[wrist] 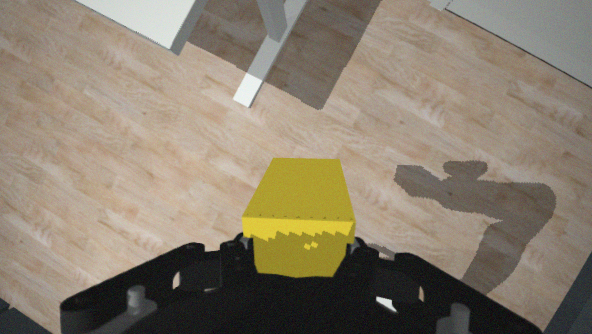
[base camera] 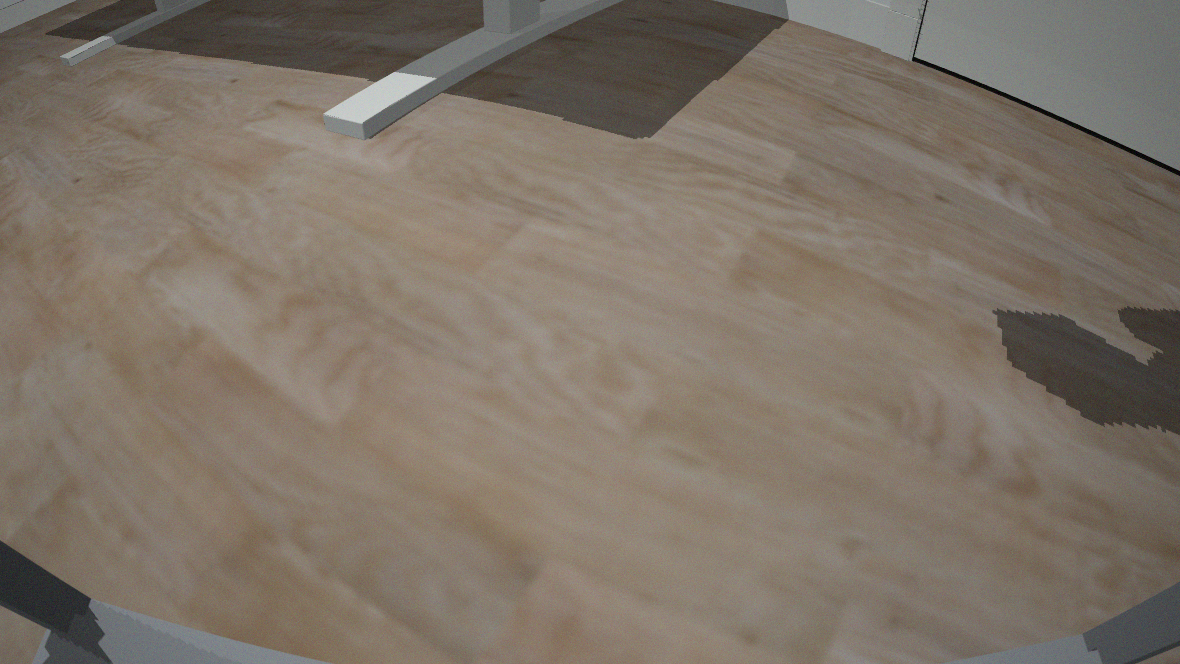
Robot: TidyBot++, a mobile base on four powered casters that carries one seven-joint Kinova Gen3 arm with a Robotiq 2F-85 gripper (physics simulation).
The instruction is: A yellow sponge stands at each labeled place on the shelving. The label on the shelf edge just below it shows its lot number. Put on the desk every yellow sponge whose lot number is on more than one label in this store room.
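Places are measured from the arm's base along level axes (x ahead, y left, z up), in metres.
Pixels of known places: gripper, fingertip midpoint: (wrist: 300, 241).
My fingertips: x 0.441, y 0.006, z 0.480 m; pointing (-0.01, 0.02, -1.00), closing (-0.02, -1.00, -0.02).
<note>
For each thing: its top centre in the pictures, then the offset to it from my fingertips. "pt": a spot on its surface instead. Level surfaces: height alone.
- yellow sponge, top centre: (wrist: 299, 227) 0.020 m ahead, 0.001 m right, 0.036 m up
- white desk top, surface height: 0.156 m down
- panel, surface spot: (base camera: 1064, 66) pt 0.592 m ahead, 0.834 m right, 0.772 m down
- second desk foot, surface spot: (base camera: 86, 51) pt 0.924 m ahead, 1.338 m left, 0.857 m down
My gripper (wrist: 300, 241) is shut on a yellow sponge (wrist: 302, 192) at the lower middle of the wrist view and holds it above the wooden floor. The sponge sticks out beyond the fingertips. A corner of the white desk top (wrist: 155, 22) shows at the upper left of the wrist view, ahead of the sponge and apart from it. The desk's foot (base camera: 379, 103) (wrist: 248, 90) rests on the floor in both views. The shelving's labels do not show.
A pale wall or panel (base camera: 1064, 66) (wrist: 535, 35) stands at the upper right. A second desk foot (base camera: 86, 51) shows at the far left of the base view. Dark grey edges (wrist: 575, 295) show at the lower right of the wrist view. The arm's shadow lies on the floor at the right.
</note>
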